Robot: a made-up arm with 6 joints.
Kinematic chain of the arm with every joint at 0, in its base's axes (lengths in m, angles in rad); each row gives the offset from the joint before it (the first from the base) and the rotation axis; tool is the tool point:
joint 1: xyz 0 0 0.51 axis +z
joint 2: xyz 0.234 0 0 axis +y
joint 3: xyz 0 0 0.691 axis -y
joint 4: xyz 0 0 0.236 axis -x
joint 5: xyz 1.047 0 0 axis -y
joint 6: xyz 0.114 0 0 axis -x
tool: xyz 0 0 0
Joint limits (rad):
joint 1: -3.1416..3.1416
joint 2: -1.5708..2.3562
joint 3: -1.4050..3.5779
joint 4: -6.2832..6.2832
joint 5: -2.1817..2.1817
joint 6: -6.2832..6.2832
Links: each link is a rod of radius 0.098 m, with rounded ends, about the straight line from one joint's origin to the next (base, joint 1, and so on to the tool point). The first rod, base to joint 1, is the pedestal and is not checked.
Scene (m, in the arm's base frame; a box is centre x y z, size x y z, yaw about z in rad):
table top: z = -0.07
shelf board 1: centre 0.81 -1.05 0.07 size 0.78 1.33 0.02 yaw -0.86
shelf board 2: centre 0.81 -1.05 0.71 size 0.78 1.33 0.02 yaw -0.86
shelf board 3: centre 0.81 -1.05 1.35 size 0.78 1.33 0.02 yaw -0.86
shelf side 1: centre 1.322 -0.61 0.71 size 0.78 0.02 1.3 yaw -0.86
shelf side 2: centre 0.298 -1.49 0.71 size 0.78 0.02 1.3 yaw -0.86
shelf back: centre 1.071 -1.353 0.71 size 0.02 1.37 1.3 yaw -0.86
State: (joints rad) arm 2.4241 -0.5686 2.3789 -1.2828 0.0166 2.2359
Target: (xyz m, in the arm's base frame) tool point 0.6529 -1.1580 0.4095
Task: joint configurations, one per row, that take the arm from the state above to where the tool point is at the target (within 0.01 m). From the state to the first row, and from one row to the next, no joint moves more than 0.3 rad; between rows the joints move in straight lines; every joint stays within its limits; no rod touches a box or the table.
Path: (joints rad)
1: 2.4651 -0.2938 2.6561 -1.2823 0.0326 2.2359
2: 2.5061 -0.0190 2.9334 -1.2819 0.0485 2.2359
3: 2.5471 0.2558 3.2106 -1.2814 0.0645 2.2359
4: 2.5881 0.5305 3.4878 -1.2810 0.0805 2.2359
5: 2.3783 0.3815 3.5103 -1.1955 0.3074 2.2359
6: 2.1684 0.2325 3.5329 -1.1100 0.5344 2.2359
7: 1.9586 0.0835 3.5554 -1.0245 0.7613 2.2359
8: 1.7488 -0.0655 3.5779 -0.9390 0.9883 2.2359
9: 1.8327 -0.2611 3.3293 -1.0250 0.7399 2.2359
10: 1.9167 -0.4567 3.0807 -1.1110 0.4914 2.2359
11: 2.0007 -0.6522 2.8321 -1.1970 0.2430 2.2359
12: 2.0846 -0.8478 2.5835 -1.2830 -0.0055 2.2359

